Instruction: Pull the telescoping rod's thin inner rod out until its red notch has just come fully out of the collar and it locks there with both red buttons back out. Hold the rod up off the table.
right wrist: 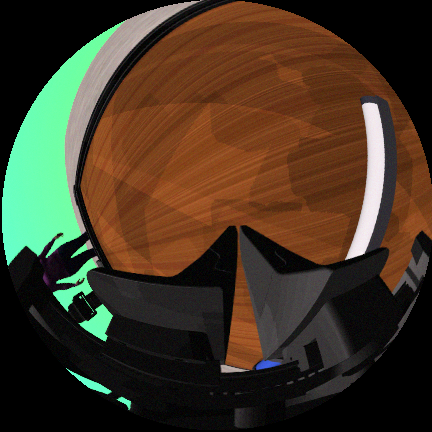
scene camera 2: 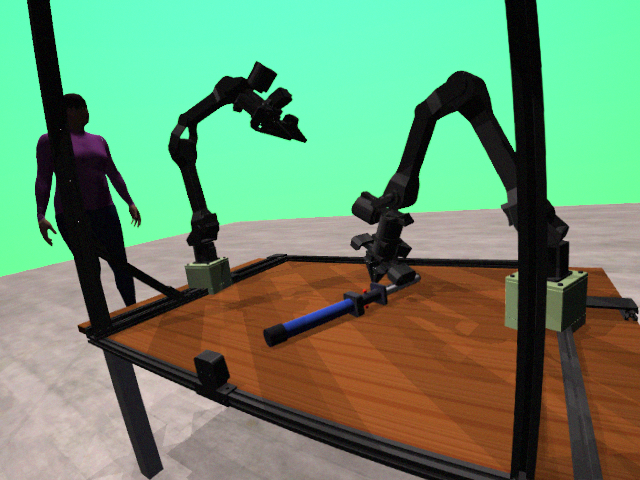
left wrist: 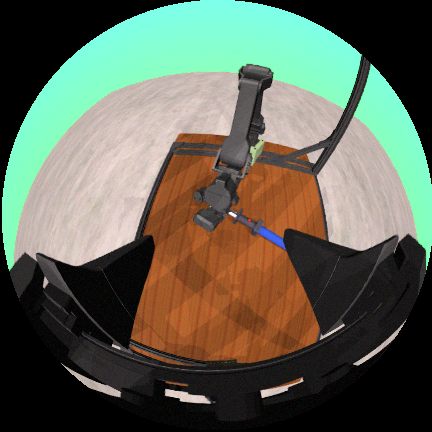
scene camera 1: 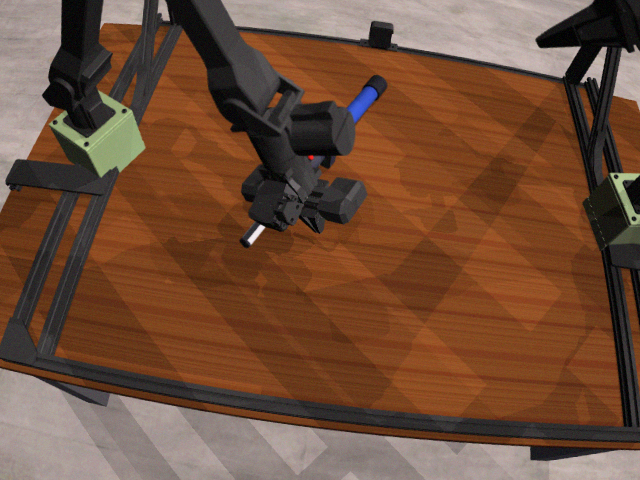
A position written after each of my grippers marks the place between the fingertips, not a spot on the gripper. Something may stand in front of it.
Observation:
My left gripper (scene camera 2: 299,140) is open and holds nothing. Further things: my right gripper (scene camera 1: 319,231) and a telescoping rod (scene camera 2: 353,304).
The telescoping rod also shows in the right wrist view (right wrist: 262,363) and in scene camera 1 (scene camera 1: 373,89). My left gripper shows as well in the left wrist view (left wrist: 219,239). My right gripper also shows in the right wrist view (right wrist: 236,232), in scene camera 2 (scene camera 2: 374,283) and in the left wrist view (left wrist: 211,226).

